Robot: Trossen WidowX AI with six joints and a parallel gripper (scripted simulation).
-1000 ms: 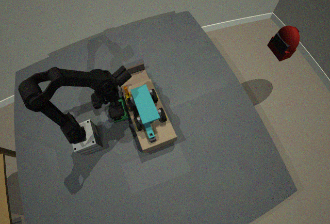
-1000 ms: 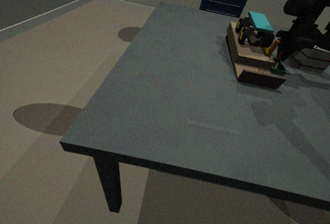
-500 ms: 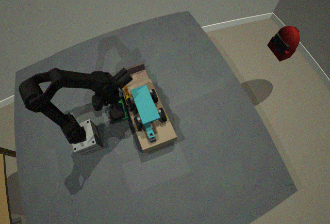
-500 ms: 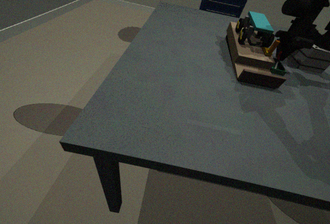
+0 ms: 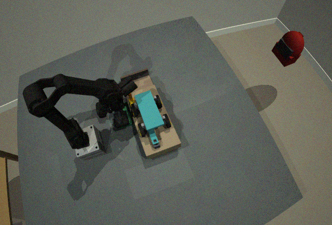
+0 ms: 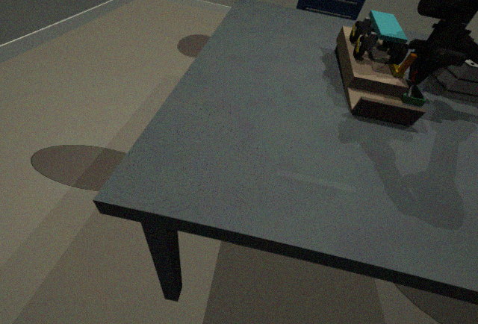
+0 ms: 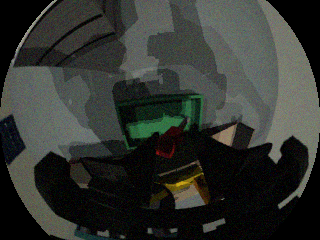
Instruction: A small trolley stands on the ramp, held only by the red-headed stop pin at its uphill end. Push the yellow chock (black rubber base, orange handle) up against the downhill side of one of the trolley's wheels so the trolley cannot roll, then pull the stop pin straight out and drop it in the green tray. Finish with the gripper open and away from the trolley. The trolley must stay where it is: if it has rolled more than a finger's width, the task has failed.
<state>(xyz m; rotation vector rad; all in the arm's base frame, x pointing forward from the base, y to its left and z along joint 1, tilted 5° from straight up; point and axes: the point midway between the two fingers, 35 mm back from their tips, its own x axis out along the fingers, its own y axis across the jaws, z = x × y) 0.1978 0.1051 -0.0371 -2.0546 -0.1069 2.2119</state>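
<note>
Now: the green tray 1 cm to the right of my gripper tip and 5 cm below it. Round my gripper tip: tan ramp: 12 cm ahead, 9 cm to the right; red-headed stop pin: right at my gripper tip; yellow chock: 6 cm ahead, 4 cm above.
</note>
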